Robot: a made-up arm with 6 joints.
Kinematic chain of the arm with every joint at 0, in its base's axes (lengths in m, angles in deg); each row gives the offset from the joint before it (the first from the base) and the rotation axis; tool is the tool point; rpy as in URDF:
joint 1: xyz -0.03 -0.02 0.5 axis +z
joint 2: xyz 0 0 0.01 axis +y
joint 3: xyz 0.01 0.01 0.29 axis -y
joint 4: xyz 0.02 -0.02 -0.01 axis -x
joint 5: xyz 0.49 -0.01 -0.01 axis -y
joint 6: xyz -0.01 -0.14 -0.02 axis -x
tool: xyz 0.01 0 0.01 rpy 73.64 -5.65 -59.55
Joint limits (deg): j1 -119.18..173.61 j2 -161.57..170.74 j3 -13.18..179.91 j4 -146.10..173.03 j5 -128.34..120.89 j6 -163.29..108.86
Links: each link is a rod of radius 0.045 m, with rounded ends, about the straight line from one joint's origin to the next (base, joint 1, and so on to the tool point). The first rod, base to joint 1, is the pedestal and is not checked.
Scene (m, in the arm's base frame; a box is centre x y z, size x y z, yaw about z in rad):
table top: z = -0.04
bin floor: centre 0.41 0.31 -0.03 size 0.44 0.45 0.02 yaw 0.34
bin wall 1: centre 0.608 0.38 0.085 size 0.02 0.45 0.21 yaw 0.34
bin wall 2: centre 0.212 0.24 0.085 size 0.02 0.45 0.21 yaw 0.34
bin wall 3: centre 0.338 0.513 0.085 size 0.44 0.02 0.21 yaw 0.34
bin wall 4: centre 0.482 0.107 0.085 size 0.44 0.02 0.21 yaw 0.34
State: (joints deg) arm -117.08 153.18 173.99 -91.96 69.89 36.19
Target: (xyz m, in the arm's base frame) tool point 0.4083 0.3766 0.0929
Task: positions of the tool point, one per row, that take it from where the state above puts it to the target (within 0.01 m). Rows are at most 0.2 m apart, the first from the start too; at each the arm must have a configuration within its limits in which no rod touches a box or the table.
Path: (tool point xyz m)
1: -0.1777 -0.7138 0.2711
2: -0.0009 -0.7660 0.2616
3: 0.1897 -0.7622 0.2588
4: 0.3743 -0.6998 0.2619
5: 0.5334 -0.5831 0.2698
6: 0.6498 -0.4235 0.2810
7: 0.7115 -0.2374 0.2945
8: 0.7128 -0.0448 0.3088
9: 0.6556 0.1334 0.3225
10: 0.5491 0.2785 0.3344
11: 0.4083 0.3766 0.3432
12: 0.4207 0.3857 0.2651
13: 0.4211 0.3860 0.1805
14: 0.4083 0.3766 0.0929

